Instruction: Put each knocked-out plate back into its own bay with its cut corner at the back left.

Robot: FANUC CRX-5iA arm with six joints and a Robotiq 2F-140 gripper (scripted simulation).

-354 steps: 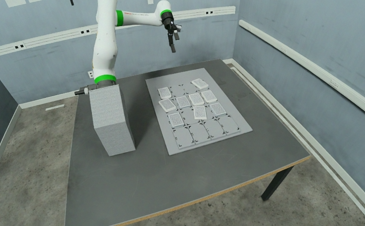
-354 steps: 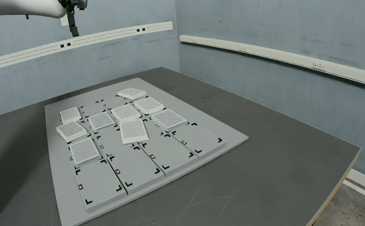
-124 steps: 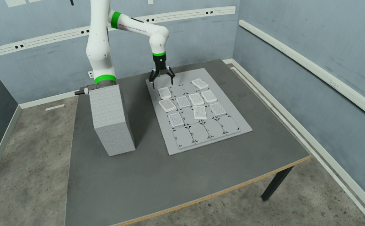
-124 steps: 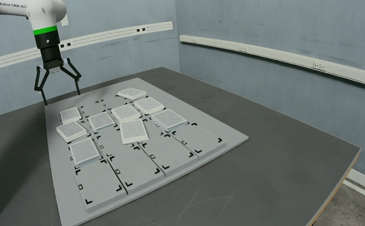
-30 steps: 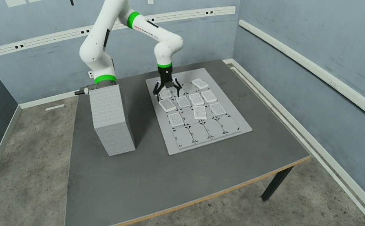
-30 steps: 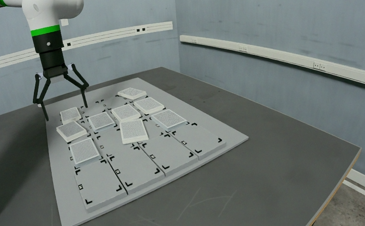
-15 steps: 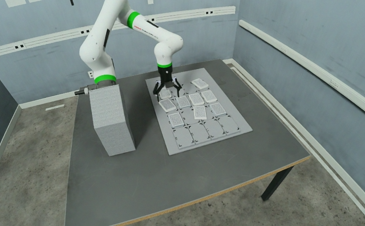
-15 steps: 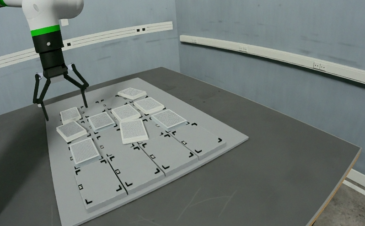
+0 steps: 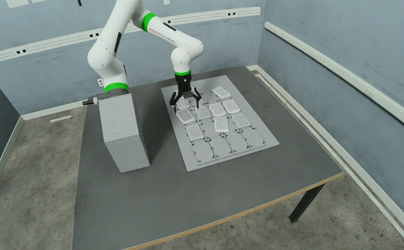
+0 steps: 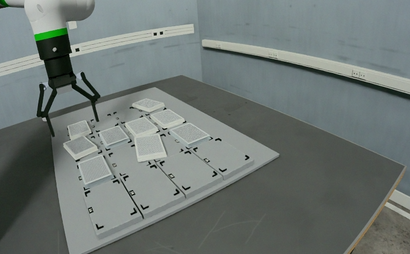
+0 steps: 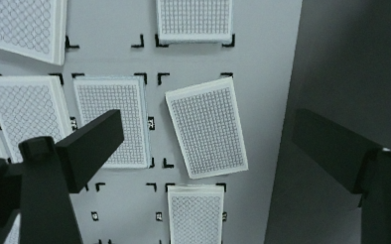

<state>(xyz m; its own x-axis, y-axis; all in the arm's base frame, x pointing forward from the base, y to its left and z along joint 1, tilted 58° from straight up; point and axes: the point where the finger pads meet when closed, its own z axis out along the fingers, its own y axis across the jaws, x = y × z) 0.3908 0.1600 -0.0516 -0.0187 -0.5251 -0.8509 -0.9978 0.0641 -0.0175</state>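
The 384-well plate is 130 mm to the right of my hand, 100 mm below it and 10 mm ahead of it. Also, from my hand: bay label (280 mm ahead, 130 mm to the right, 110 mm below); then label 22 (110 mm below, 70 mm ahead, 30 mm to the left).
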